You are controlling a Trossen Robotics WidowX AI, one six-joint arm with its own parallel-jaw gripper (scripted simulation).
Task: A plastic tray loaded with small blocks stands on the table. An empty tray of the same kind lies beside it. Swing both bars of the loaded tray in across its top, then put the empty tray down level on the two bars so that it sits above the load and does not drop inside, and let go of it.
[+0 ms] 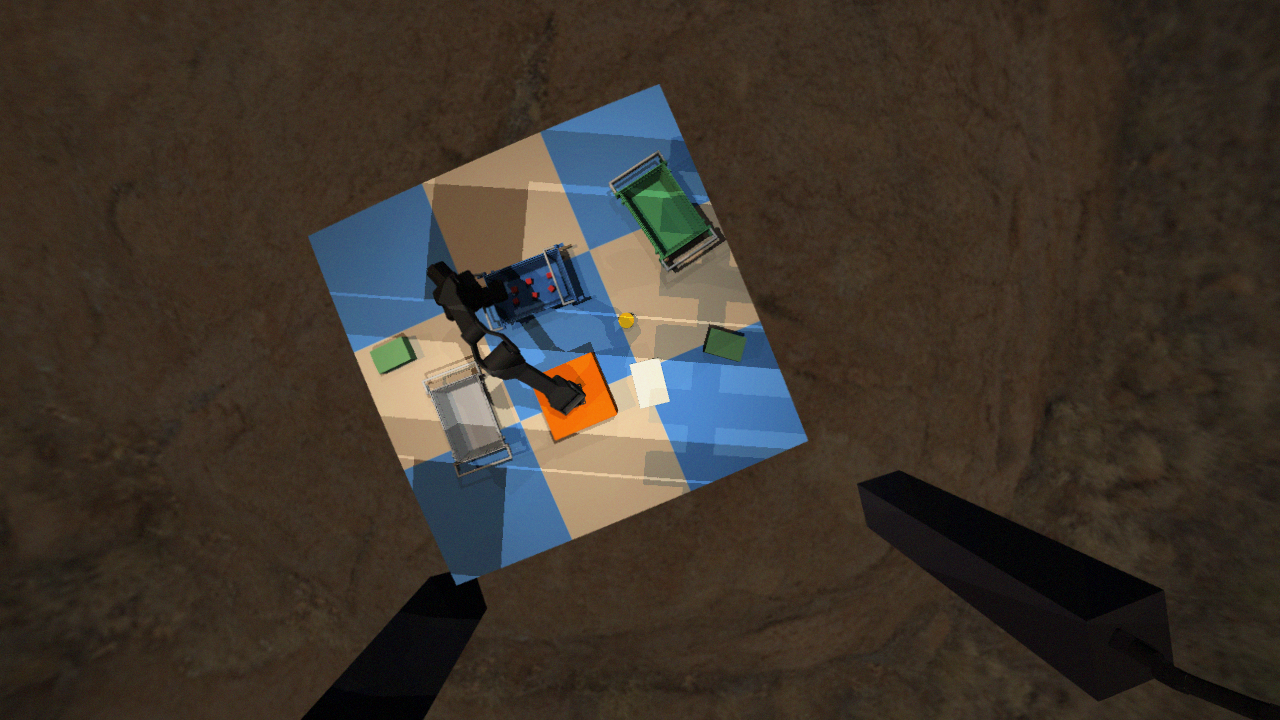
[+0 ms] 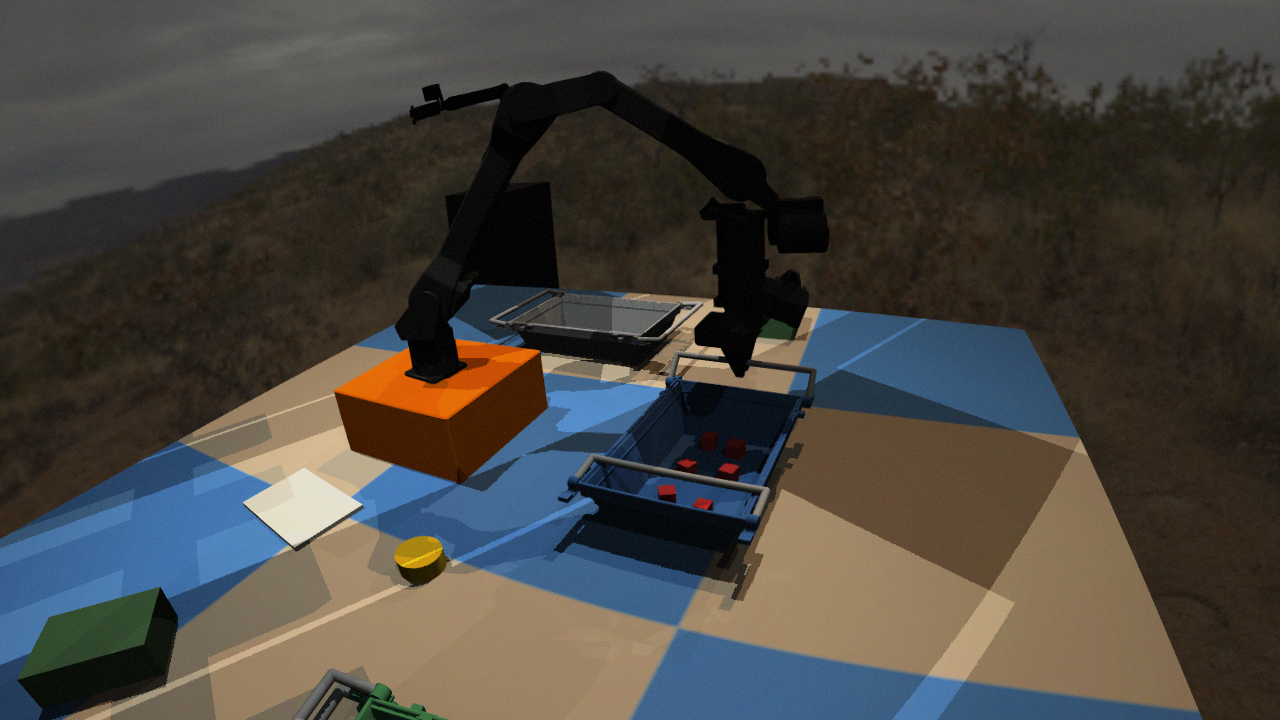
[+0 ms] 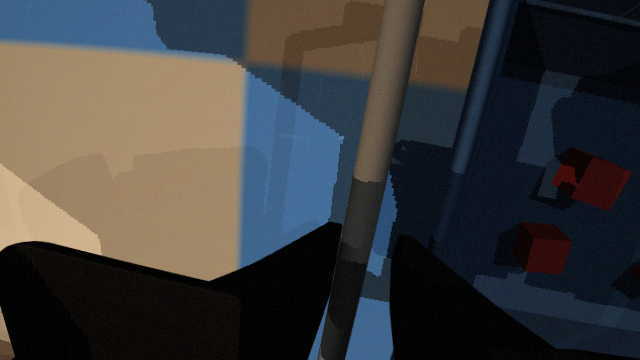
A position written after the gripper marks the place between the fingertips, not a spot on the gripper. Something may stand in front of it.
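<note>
A white tile shows in image 2 (image 2: 301, 507) and in image 1 (image 1: 648, 378), but in image 3 the tile is out of frame. There's a grey tray (image 2: 626, 330) too. As for the gripper, you get it in image 2 (image 2: 741, 373), in image 1 (image 1: 485, 303) and in image 3 (image 3: 367, 243).
</note>
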